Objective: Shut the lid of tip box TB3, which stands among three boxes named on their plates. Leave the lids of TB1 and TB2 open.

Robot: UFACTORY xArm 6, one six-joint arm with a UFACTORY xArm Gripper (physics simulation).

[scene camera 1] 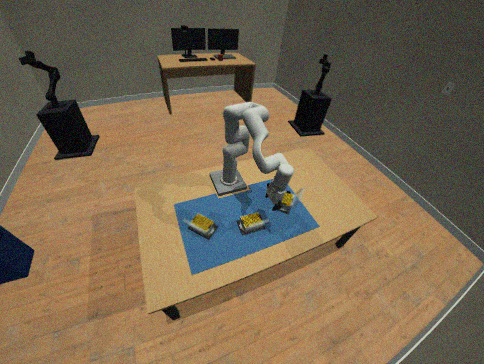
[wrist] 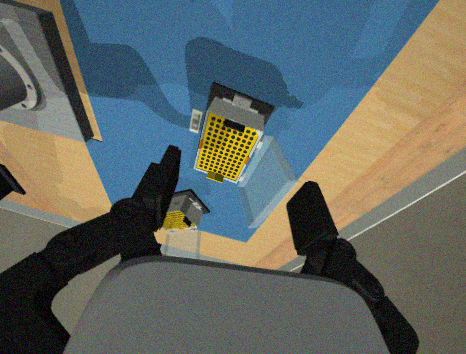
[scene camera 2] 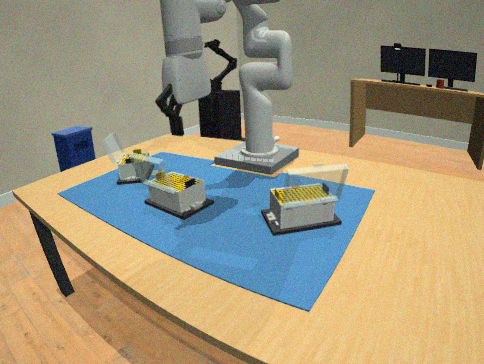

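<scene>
TB3 is the middle box on the blue mat, an upright pale box with a yellow perforated top on a dark base. Its clear lid stands open, leaning out past the long side away from the robot's base. Its name plate lies beside it, lettering too blurred to read. My gripper is open and empty, high above the mat and apart from TB3. In the wrist view TB3 shows beyond the fingertips.
The other two boxes, left and right in scene camera 1, have open lids. They share the blue mat with TB3. The robot's base stands behind.
</scene>
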